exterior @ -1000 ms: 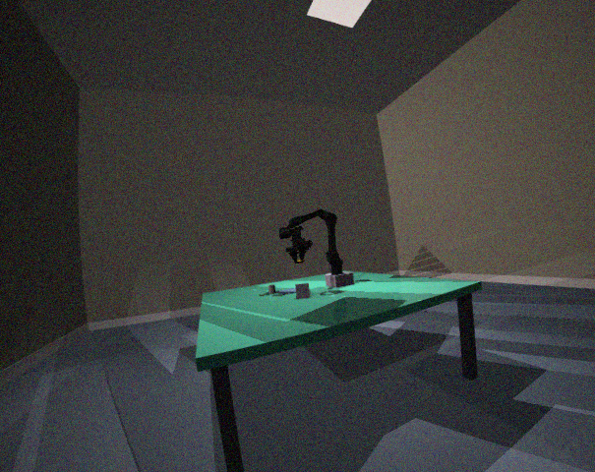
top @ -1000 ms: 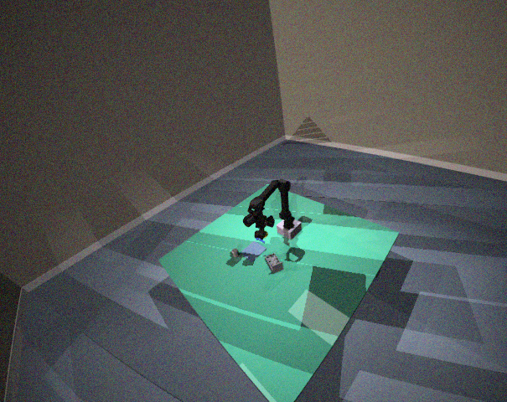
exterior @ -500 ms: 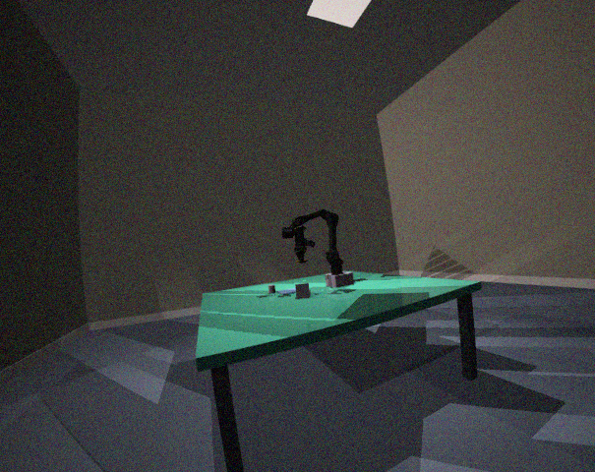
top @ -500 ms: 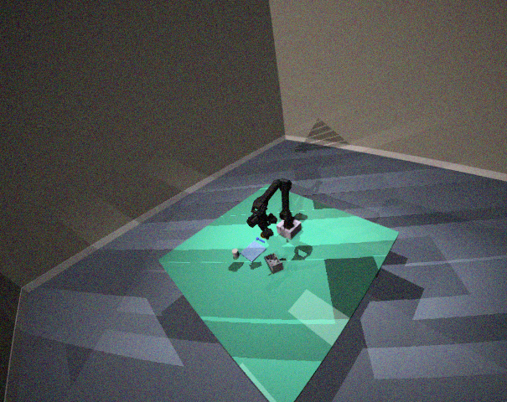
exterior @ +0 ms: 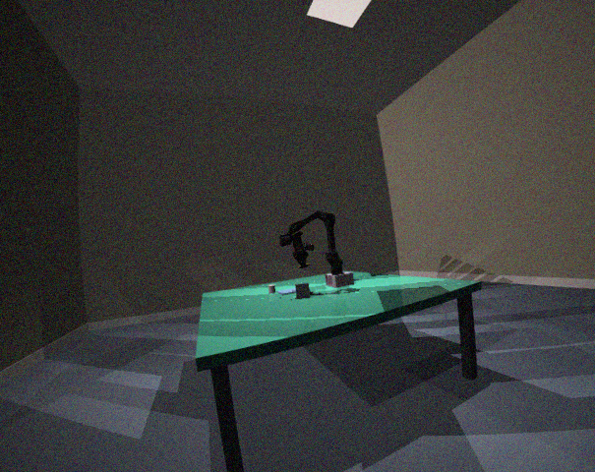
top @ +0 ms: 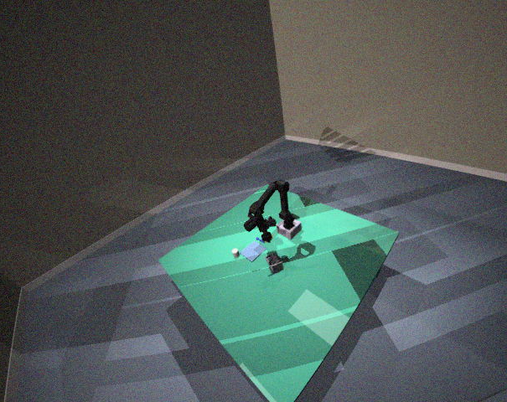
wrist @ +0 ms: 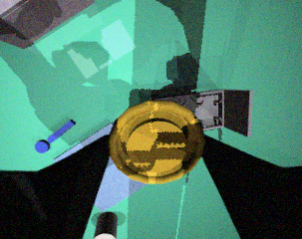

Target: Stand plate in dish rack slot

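The dish rack is 5 cm ahead of my gripper tip, 8 cm to the left of it and 13 cm below it. The rest, counted from my gripper tip: blue spoon 4 cm behind, 16 cm to the right, 15 cm below; then light blue mat 7 cm ahead, 12 cm to the right, 15 cm below; then yellow-brown plate 1 cm above.
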